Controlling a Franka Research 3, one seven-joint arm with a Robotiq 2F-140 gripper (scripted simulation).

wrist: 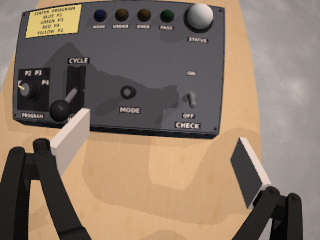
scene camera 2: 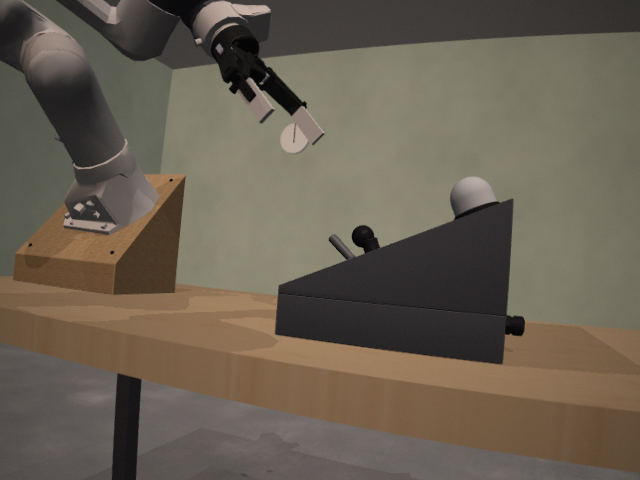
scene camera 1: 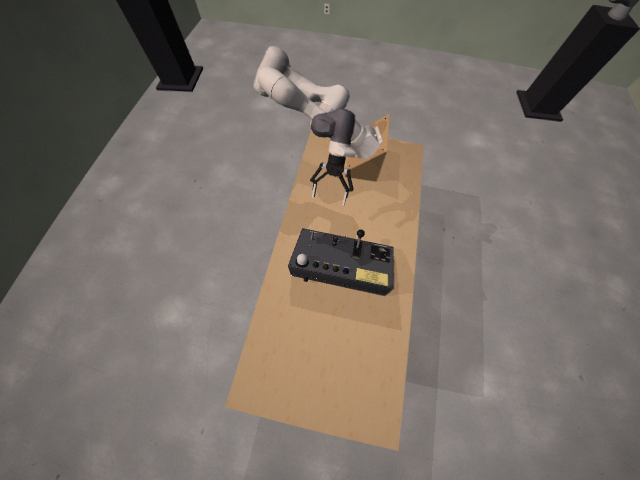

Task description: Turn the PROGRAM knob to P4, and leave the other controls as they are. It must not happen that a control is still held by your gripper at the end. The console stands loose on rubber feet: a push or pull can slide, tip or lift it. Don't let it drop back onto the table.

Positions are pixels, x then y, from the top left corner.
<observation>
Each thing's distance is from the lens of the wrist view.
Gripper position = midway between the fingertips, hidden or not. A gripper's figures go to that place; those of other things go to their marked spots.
gripper [wrist: 163, 136]: 0.19 m
dark wedge-shaped console [wrist: 164, 57]: 0.42 m
</observation>
